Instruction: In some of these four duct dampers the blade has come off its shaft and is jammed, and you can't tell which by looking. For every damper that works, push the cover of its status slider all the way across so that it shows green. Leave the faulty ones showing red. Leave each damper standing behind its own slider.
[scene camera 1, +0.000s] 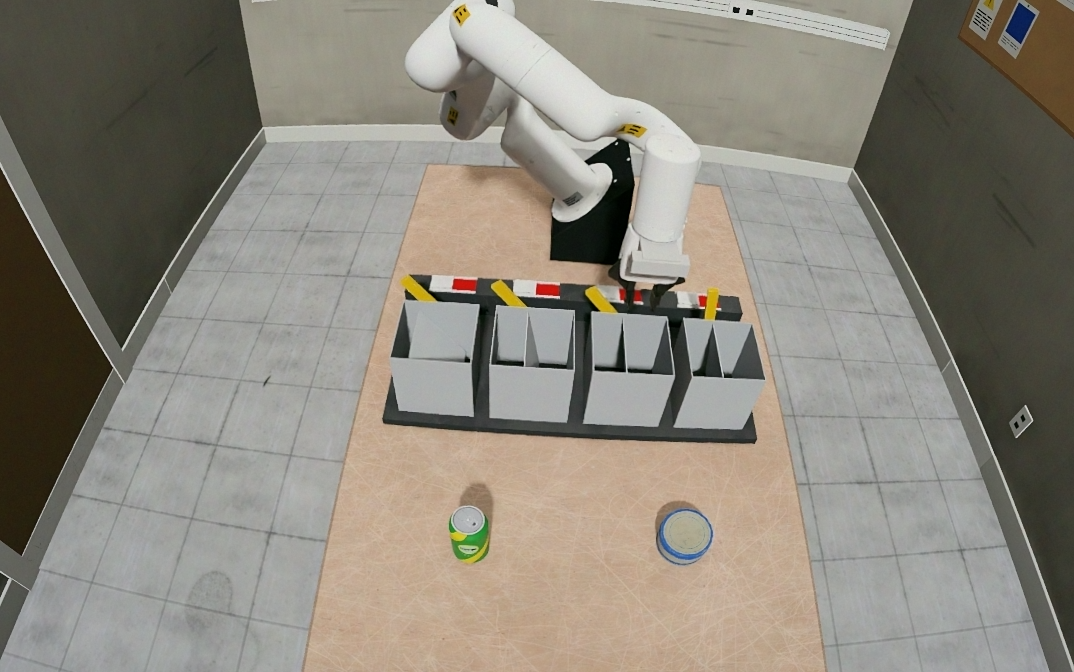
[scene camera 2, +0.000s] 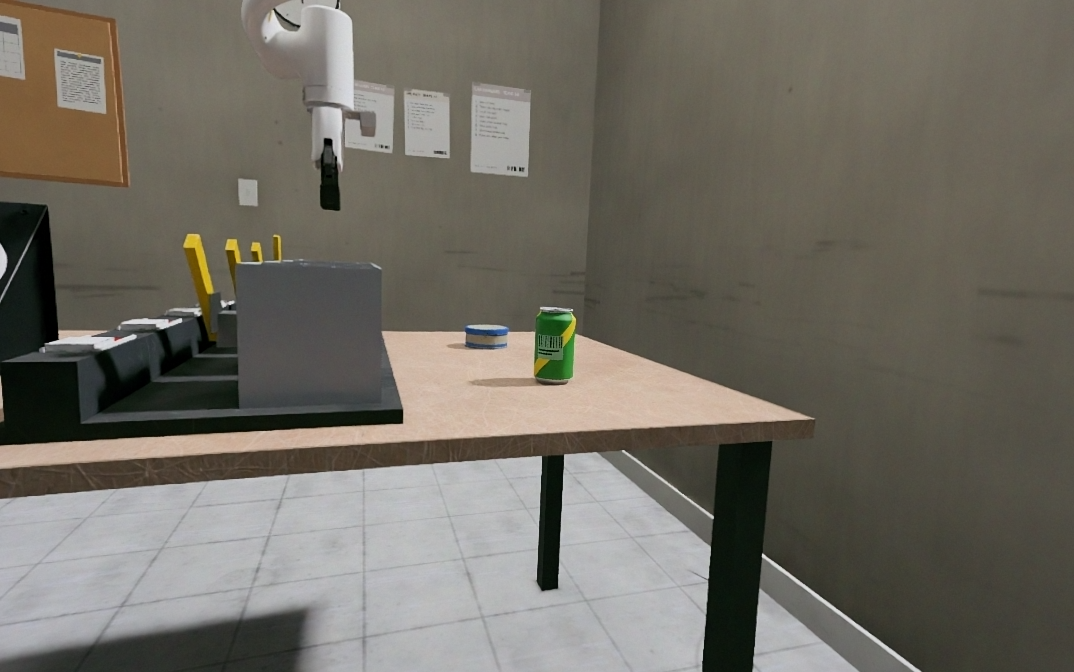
Labels:
My gripper shows in scene camera 1 and in scene camera 2. A blue-rimmed round tin shows in scene camera 1 and in scene camera 2. The same spot on my gripper: (scene camera 1: 614, 272) is (scene camera 2: 331, 158). One and the same spot on the blue-rimmed round tin: (scene camera 1: 685, 534) is (scene camera 2: 489, 327).

